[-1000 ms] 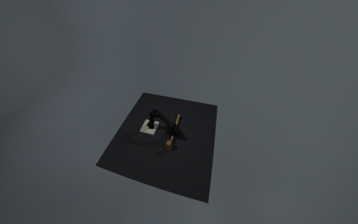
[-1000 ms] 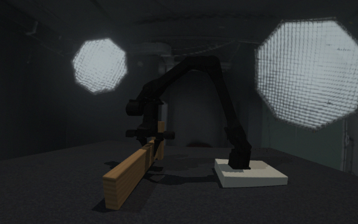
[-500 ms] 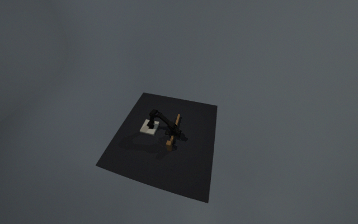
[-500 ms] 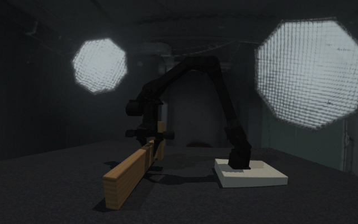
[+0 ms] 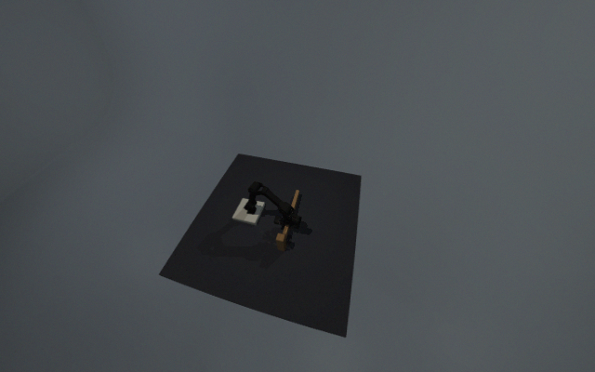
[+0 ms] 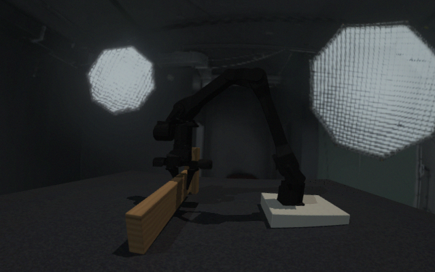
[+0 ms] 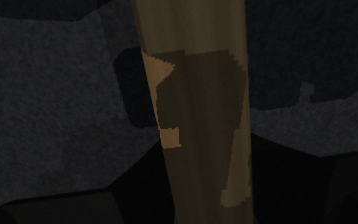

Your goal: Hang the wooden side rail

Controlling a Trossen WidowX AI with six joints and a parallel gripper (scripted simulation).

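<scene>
Right now the headboard post is 1 cm behind my gripper tip, 15 cm to the right of it and 4 cm above it.
</scene>
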